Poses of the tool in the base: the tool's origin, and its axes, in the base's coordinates. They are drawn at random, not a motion.
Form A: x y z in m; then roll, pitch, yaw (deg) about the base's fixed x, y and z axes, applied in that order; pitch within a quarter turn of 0, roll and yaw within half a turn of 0.
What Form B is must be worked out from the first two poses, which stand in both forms.
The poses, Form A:
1: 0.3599 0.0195 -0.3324 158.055 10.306 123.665
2: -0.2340 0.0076 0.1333 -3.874 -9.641 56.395
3: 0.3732 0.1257 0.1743 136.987 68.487 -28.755
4: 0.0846 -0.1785 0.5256 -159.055 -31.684 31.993
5: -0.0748 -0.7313 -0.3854 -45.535 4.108 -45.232
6: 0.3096 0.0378 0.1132 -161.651 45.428 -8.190
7: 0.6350 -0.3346 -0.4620 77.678 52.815 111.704
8: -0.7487 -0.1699 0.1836 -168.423 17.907 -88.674
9: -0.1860 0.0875 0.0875 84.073 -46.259 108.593
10: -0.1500 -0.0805 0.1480 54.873 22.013 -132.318
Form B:
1: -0.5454 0.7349 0.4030 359.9; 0.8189 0.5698 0.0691 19.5; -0.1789 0.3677 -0.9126 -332.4; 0 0 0 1
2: 0.5456 -0.8247 -0.1488 -234.0; 0.8211 0.5616 -0.1018 7.6; 0.1675 -0.0666 0.9836 133.3; 0 0 0 1
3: 0.3215 0.2046 -0.9245 373.2; -0.1764 -0.9463 -0.2708 125.7; -0.9303 0.2502 -0.2681 174.3; 0 0 0 1
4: 0.7217 0.6540 0.2266 84.6; 0.4509 -0.6926 0.5631 -178.5; 0.5252 -0.3042 -0.7947 525.6; 0 0 0 1
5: 0.7024 0.4613 0.5420 -74.8; -0.7081 0.5296 0.4670 -731.3; -0.0716 -0.7118 0.6987 -385.4; 0 0 0 1
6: 0.6946 -0.3572 -0.6244 309.6; -0.1000 -0.9075 0.4079 37.8; -0.7124 -0.2209 -0.6661 113.2; 0 0 0 1
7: -0.2235 -0.4861 0.8448 635.0; 0.5615 0.6442 0.5193 -334.6; -0.7967 0.5905 0.1290 -462.0; 0 0 0 1
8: 0.0220 -0.9808 0.1937 -748.7; -0.9513 0.0390 0.3058 -169.9; -0.3075 -0.1910 -0.9322 183.6; 0 0 0 1
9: -0.2204 0.1313 0.9665 -186.0; 0.6553 -0.7140 0.2464 87.5; 0.7225 0.6877 0.0714 87.5; 0 0 0 1
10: -0.6242 0.2191 -0.7500 -150.0; -0.6855 -0.6141 0.3912 -80.5; -0.3748 0.7583 0.5334 148.0; 0 0 0 1
